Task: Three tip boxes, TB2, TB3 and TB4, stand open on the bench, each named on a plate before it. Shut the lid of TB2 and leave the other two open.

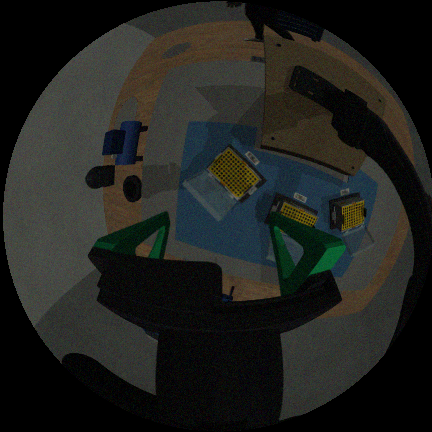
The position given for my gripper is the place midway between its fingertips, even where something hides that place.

I see my gripper (218, 216), a clear lid (207, 191) and a blue mat (241, 233).
